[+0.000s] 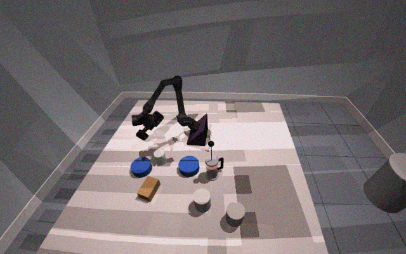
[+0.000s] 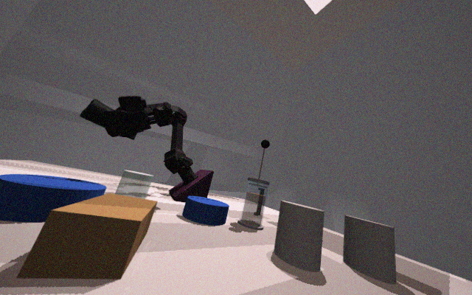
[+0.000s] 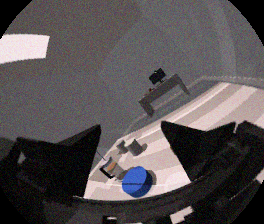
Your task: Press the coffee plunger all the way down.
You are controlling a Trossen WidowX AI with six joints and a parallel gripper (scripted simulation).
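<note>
Right now the coffee press is 4 cm ahead of my gripper tip, 34 cm to the left of it and 12 cm below it. Round my gripper tip: brown box 20 cm ahead, 1 cm to the left, 22 cm below.
</note>
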